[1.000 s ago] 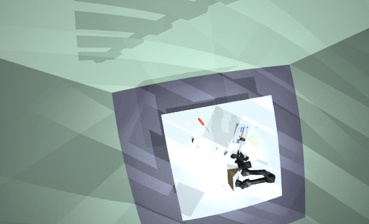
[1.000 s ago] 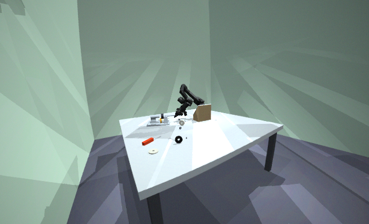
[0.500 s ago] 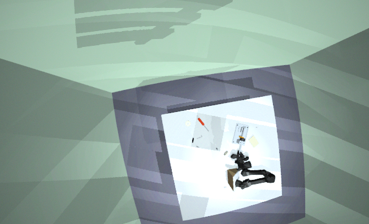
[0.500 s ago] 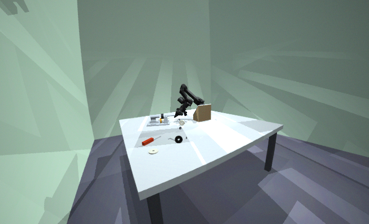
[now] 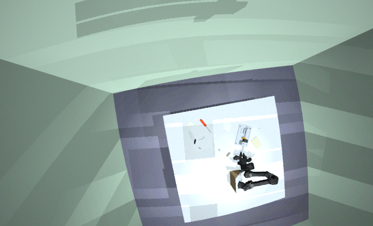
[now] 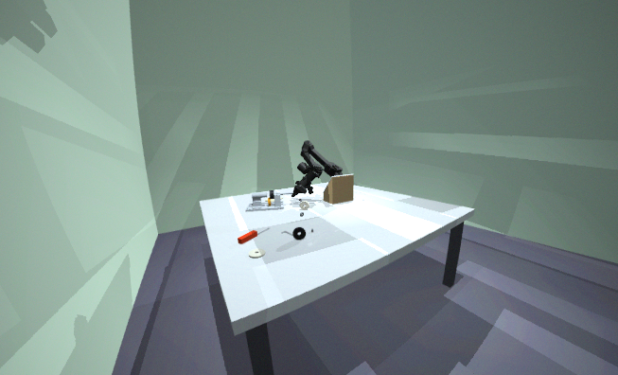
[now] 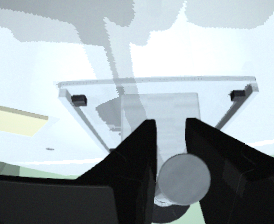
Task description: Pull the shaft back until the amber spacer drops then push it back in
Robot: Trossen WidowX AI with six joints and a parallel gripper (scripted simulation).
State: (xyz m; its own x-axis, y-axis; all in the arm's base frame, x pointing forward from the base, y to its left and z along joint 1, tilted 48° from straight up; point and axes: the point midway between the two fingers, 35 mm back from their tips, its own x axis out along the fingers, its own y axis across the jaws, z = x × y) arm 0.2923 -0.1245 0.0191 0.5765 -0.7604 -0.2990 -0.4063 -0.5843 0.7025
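Now: the thin shaft 5 cm ahead of my gripper tip, 2 cm to the right of it and 2 cm above it. Also, from my gripper tip: red-handled screwdriver (35 cm ahead, 32 cm to the left, 5 cm below); then pale yellow square (4 cm ahead, 22 cm to the right, 5 cm below); then white washer (39 cm ahead, 48 cm to the left, 5 cm below).
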